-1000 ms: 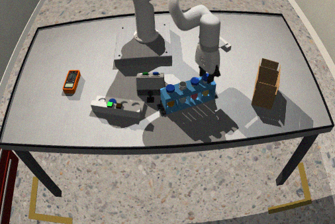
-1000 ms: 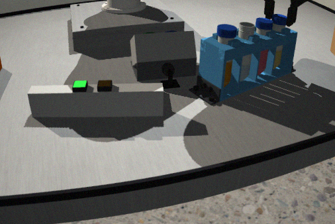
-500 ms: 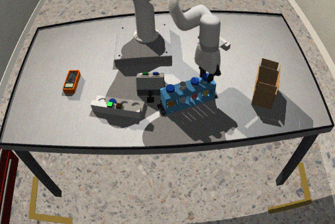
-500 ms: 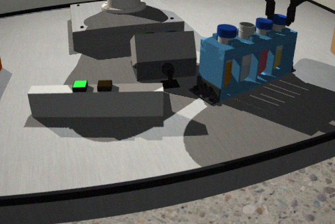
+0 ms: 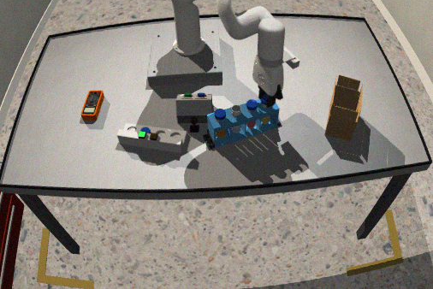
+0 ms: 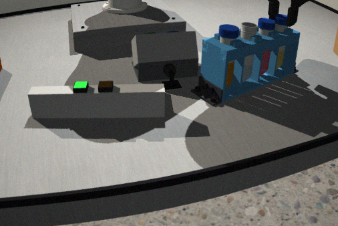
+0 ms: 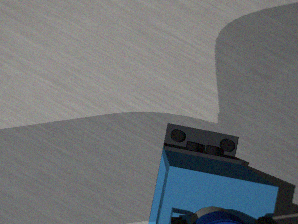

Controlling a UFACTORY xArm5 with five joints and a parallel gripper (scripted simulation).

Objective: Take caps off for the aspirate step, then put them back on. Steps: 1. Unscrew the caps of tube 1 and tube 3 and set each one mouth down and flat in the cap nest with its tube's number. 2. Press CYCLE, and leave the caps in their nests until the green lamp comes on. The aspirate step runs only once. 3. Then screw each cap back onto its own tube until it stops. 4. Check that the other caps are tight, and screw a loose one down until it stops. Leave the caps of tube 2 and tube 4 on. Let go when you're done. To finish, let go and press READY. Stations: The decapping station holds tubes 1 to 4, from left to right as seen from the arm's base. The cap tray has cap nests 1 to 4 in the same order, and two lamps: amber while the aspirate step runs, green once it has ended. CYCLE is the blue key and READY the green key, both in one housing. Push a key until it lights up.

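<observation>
Now: hand 50 mm to the left of the blue cap, 20 mm short of it and 20 mm above it. The rest, counted from my hand: blue key (210 mm to the right, 80 mm behind, 60 mm below); green key (250 mm to the right, 80 mm behind, 60 mm below); grey key housing (230 mm to the right, 80 mm below, 60 mm behind).
</observation>
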